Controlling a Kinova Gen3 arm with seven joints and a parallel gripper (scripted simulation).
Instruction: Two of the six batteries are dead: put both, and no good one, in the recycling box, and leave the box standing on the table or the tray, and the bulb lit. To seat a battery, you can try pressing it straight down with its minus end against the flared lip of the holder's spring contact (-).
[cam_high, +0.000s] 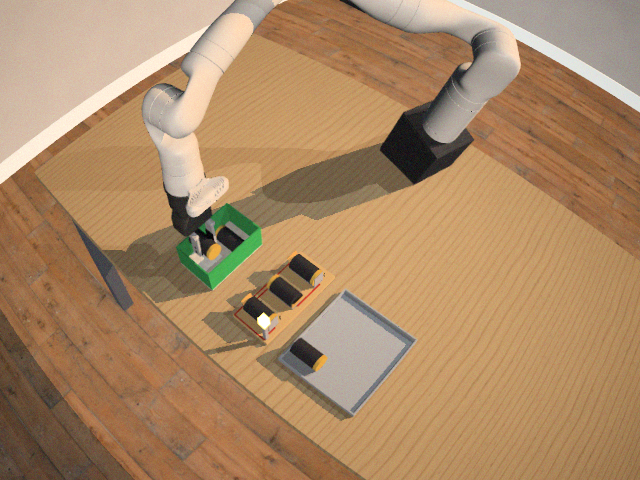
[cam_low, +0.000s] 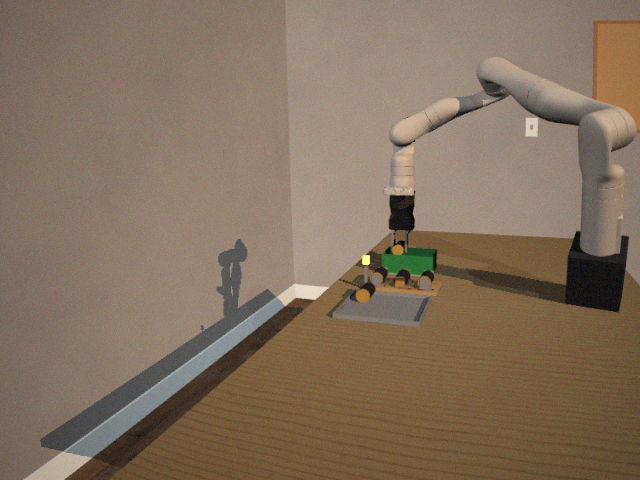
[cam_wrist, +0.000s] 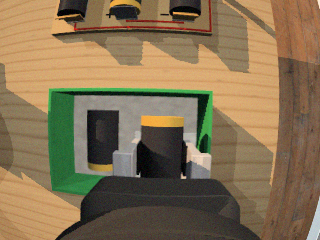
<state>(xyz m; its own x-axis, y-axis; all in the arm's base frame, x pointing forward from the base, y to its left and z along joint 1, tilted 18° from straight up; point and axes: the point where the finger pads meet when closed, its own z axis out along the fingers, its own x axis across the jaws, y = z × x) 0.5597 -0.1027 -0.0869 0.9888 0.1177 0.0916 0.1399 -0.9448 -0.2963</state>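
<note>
Right now my hand is 6 cm above the green recycling box and 3 cm past it. Also, from my hand: grey tray 33 cm to the left, 8 cm behind, 7 cm below.
</note>
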